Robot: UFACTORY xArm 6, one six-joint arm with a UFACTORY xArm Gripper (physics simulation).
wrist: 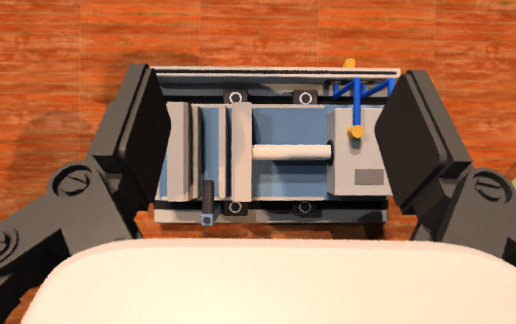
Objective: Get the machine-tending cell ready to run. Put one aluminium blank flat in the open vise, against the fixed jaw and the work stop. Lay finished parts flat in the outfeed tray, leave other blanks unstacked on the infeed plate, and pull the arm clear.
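Places are measured from the arm's base along level axes (x ahead, y left, z up), in metres.
Pixels of known places: gripper, fingertip midpoint: point(275, 97).
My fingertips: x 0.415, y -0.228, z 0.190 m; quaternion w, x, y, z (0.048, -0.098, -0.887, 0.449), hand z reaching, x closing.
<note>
Behind a point stands the place of what it marks.
The vise point(290, 122) {x 0.379, y -0.237, z -0.032 m} lies below the gripper in the wrist view, with its blue bed showing. A grey jaw block point(177, 150) {x 0.501, y -0.229, z 0.004 m} stands at its left, and another jaw point(242, 150) stands to the right of it, joined to a pale screw point(291, 152) {x 0.388, y -0.204, z -0.006 m}. The jaws are apart, and blue bed shows in the gap between them. A dark rod on a small blue block point(206, 219) {x 0.486, y -0.155, z 0.007 m}, perhaps the work stop, reaches into the near end of that gap. My gripper point(275, 97) {x 0.415, y -0.228, z 0.190 m} is open and empty, its fingers over the two ends of the vise. Blanks, finished parts, tray and plate do not show.
A grey end block point(352, 175) {x 0.332, y -0.169, z 0.004 m} stands at the vise's right. A jointed blue tube point(357, 102) {x 0.318, y -0.239, z 0.018 m} with an orange tip point(356, 132) {x 0.325, y -0.211, z 0.018 m} rises over it. A pale rail point(280, 71) {x 0.377, y -0.299, z -0.042 m} runs along the far side. A green thing point(514, 185) {x 0.092, y -0.100, z -0.084 m} shows at the right edge.
</note>
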